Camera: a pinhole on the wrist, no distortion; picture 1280 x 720 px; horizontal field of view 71.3 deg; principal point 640.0 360.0 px. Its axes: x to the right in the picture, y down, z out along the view. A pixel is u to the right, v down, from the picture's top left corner.
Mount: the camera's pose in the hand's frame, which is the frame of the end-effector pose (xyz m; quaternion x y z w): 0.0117 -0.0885 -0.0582 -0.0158 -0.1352 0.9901 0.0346
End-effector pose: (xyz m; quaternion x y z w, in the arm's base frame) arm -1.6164 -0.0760 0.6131 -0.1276 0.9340 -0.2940 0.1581
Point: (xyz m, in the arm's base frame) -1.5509 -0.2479 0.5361
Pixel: 608.0 160.6
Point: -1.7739 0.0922 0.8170
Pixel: behind the camera
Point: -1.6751 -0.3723 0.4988
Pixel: 74.4 306.8
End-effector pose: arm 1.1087 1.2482 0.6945 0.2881 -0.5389 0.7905 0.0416
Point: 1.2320 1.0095 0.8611
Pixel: 548.8 96.4
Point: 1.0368 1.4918 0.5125
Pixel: behind the camera
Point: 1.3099 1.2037 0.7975
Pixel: 1081.7 376.5
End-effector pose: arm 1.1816 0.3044 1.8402 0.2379 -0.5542 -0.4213 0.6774
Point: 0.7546 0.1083 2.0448
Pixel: 134.4 44.7
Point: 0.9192 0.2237 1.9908
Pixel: outside the picture
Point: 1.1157 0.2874 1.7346
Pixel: 1144.6 386.1
